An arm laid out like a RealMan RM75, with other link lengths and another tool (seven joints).
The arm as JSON. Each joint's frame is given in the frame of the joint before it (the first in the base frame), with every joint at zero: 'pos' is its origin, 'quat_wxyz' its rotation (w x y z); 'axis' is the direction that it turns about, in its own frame. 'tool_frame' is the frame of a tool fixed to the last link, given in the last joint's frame.
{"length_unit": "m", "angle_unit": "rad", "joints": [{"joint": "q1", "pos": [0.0, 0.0, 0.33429], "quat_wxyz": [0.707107, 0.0, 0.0, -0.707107], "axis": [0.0, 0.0, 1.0]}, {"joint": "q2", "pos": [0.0, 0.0, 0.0], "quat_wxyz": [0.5, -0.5, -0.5, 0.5], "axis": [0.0, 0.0, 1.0]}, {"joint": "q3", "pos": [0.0, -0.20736, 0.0], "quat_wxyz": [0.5, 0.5, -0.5, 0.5], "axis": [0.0, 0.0, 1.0]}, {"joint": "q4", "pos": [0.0, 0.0, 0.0], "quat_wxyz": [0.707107, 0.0, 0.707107, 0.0], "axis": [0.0, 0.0, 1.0]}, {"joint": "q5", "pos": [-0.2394, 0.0, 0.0], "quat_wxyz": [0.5, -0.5, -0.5, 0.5], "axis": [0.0, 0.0, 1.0]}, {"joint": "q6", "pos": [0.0, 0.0, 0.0], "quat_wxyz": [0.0, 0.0, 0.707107, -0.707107], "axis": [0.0, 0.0, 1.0]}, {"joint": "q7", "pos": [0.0, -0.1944, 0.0], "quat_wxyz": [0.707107, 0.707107, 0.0, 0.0], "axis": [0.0, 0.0, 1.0]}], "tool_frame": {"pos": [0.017, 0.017, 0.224], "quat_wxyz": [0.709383, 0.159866, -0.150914, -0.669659]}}
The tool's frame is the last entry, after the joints.
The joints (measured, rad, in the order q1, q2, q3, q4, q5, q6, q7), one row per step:
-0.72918 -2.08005 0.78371 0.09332 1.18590 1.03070 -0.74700
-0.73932 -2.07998 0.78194 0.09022 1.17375 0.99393 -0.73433
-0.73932 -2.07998 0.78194 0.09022 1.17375 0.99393 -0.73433
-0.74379 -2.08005 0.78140 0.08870 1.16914 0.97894 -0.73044
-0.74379 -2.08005 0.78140 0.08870 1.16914 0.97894 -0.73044
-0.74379 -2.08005 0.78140 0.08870 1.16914 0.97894 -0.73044
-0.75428 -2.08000 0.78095 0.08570 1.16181 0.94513 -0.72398
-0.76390 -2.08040 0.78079 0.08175 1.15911 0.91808 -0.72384
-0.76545 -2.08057 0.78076 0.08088 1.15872 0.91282 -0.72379
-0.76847 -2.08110 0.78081 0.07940 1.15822 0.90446 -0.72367
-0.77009 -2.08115 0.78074 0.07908 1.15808 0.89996 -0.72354
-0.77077 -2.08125 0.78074 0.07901 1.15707 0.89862 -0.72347
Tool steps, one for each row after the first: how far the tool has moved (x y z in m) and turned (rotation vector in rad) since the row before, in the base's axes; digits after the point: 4 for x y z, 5 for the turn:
-0.0090 0.0080 -0.0004 0.00981 0.01995 0.02265
0.0000 0.0000 0.0000 0.00000 0.00000 0.00000
-0.0035 0.0030 -0.0004 0.00282 0.00726 0.00949
0.0000 0.0000 0.0000 0.00000 0.00000 0.00000
0.0000 0.0000 0.0000 0.00000 0.00000 0.00000
-0.0076 0.0061 -0.0018 0.00345 0.01720 0.02023
-0.0055 0.0038 -0.0031 -0.00228 0.01110 0.01696
-0.0013 0.0006 -0.0007 -0.00066 0.00218 0.00361
-0.0016 0.0009 -0.0014 -0.00143 0.00343 0.00511
-0.0008 0.0006 -0.0004 -0.00026 0.00223 0.00242
-0.0001 0.0004 0.0001 0.00046 0.00000 0.00091

